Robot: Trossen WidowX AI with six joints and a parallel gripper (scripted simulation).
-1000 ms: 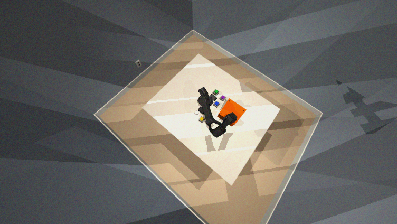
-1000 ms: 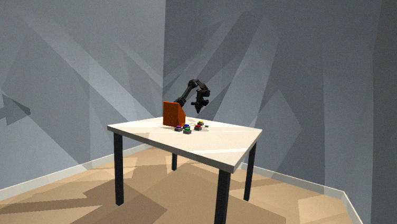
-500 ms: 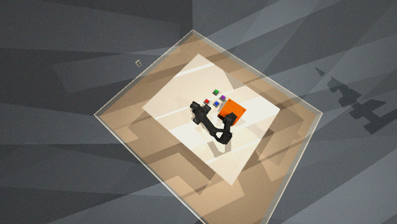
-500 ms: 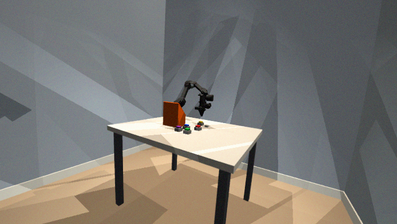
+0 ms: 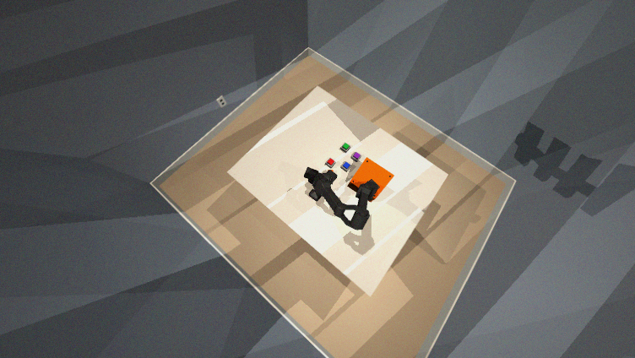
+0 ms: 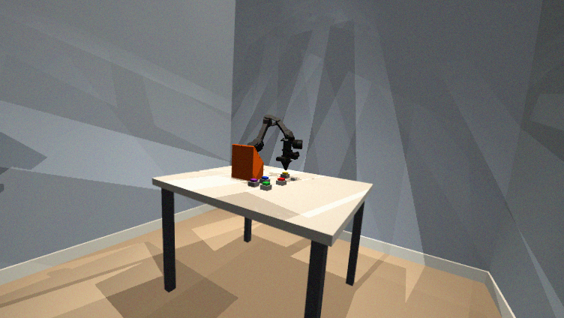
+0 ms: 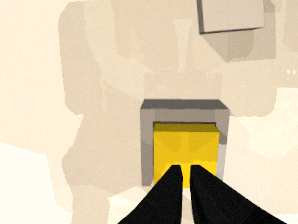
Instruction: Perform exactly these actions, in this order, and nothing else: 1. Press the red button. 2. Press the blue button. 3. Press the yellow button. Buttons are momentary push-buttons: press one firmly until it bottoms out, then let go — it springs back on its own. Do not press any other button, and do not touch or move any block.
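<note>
Now: gripper tip 20 mm above the yellow button. Also, from my gripper tip: small white block (80 mm ahead, 20 mm to the right, 40 mm below); red button (90 mm ahead, 170 mm to the right, 20 mm below); orange block (40 mm ahead, 120 mm to the right, 40 mm below).
</note>
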